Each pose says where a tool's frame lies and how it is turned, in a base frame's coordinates. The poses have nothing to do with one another.
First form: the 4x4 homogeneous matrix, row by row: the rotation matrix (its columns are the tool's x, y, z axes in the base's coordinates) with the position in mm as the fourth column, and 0 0 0 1 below. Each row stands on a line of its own.
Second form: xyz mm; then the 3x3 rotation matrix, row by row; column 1 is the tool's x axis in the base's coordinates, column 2 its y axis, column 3 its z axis. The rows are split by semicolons. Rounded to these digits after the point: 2 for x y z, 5 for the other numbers.
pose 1, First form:
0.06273, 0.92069, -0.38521, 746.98
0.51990, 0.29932, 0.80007, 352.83
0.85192, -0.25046, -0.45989, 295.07
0, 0, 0, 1
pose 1, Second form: 746.98, 352.83, 295.07; 0.06273, 0.92069, -0.38521; 0.51990, 0.29932, 0.80007; 0.85192, -0.25046, -0.45989
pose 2, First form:
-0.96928, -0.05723, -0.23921, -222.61
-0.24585, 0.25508, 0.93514, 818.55
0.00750, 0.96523, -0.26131, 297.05
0, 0, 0, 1
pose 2, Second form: -222.61, 818.55, 297.05; -0.96928, -0.05723, -0.23921; -0.24585, 0.25508, 0.93514; 0.00750, 0.96523, -0.26131
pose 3, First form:
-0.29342, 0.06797, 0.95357, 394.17
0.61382, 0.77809, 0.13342, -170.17
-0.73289, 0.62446, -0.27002, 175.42
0, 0, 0, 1
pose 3, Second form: 394.17, -170.17, 175.42; -0.29342, 0.06797, 0.95357; 0.61382, 0.77809, 0.13342; -0.73289, 0.62446, -0.27002
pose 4, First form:
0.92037, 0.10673, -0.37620, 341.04
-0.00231, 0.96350, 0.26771, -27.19
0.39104, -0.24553, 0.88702, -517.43
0, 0, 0, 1
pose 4, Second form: 341.04, -27.19, -517.43; 0.92037, 0.10673, -0.37620; -0.00231, 0.96350, 0.26771; 0.39104, -0.24553, 0.88702
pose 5, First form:
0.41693, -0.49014, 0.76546, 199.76
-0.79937, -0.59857, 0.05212, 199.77
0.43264, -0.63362, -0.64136, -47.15
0, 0, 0, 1
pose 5, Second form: 199.76, 199.77, -47.15; 0.41693, -0.49014, 0.76546; -0.79937, -0.59857, 0.05212; 0.43264, -0.63362, -0.64136
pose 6, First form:
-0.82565, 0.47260, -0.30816, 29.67
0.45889, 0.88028, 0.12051, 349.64
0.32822, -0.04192, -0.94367, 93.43
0, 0, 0, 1
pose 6, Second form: 29.67, 349.64, 93.43; -0.82565, 0.47260, -0.30816; 0.45889, 0.88028, 0.12051; 0.32822, -0.04192, -0.94367
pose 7, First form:
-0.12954, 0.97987, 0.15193, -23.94
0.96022, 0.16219, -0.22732, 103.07
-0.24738, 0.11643, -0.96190, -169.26
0, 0, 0, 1
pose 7, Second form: -23.94, 103.07, -169.26; -0.12954, 0.97987, 0.15193; 0.96022, 0.16219, -0.22732; -0.24738, 0.11643, -0.96190
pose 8, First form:
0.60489, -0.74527, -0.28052, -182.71
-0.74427, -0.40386, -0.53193, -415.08
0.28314, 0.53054, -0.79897, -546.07
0, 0, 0, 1
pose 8, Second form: -182.71, -415.08, -546.07; 0.60489, -0.74527, -0.28052; -0.74427, -0.40386, -0.53193; 0.28314, 0.53054, -0.79897
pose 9, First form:
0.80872, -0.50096, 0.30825, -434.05
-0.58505, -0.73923, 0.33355, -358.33
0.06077, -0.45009, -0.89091, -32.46
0, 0, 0, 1
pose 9, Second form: -434.05, -358.33, -32.46; 0.80872, -0.50096, 0.30825; -0.58505, -0.73923, 0.33355; 0.06077, -0.45009, -0.89091
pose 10, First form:
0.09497, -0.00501, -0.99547, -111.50
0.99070, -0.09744, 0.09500, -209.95
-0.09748, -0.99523, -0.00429, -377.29
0, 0, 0, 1
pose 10, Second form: -111.50, -209.95, -377.29; 0.09497, -0.00501, -0.99547; 0.99070, -0.09744, 0.09500; -0.09748, -0.99523, -0.00429
